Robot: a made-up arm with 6 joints.
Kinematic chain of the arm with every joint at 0, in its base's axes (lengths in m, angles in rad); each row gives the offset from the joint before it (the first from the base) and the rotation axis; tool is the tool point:
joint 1: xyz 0 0 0.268 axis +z
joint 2: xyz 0 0 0 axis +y
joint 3: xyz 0 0 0.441 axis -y
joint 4: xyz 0 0 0 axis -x
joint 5: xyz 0.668 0 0 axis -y
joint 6: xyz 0 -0.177 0 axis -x
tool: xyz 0 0 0
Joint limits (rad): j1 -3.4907..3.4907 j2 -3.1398..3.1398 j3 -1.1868..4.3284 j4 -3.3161..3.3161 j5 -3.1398..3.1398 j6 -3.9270..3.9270
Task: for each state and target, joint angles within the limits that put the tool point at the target. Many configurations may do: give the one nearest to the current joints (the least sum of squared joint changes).
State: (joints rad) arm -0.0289 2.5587 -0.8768 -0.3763 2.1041 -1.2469
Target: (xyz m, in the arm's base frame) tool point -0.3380 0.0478 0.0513
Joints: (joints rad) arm -0.5829 2.1614 -0.8746 -0.5994 2.1041 -1.2469
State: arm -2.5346 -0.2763 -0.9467 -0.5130 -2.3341 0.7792
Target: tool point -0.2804 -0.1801 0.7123
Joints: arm -2.1150 -0.9243 -0.5093 -0.5942 -2.3341 0.7792
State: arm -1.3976 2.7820 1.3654 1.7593 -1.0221 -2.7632
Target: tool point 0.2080 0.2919 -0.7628
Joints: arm -1.9397 3.1376 0.8072 2.0960 -1.0221 -2.7632
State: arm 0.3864 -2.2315 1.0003 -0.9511 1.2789 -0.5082
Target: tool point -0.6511 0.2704 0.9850
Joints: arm -0.4868 -1.3795 0.8343 -1.1910 1.2789 -0.5082
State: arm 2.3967 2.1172 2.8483 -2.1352 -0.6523 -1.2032
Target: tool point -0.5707 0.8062 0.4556
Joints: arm 2.1001 1.9853 2.7749 -2.0753 -0.6523 -1.2032
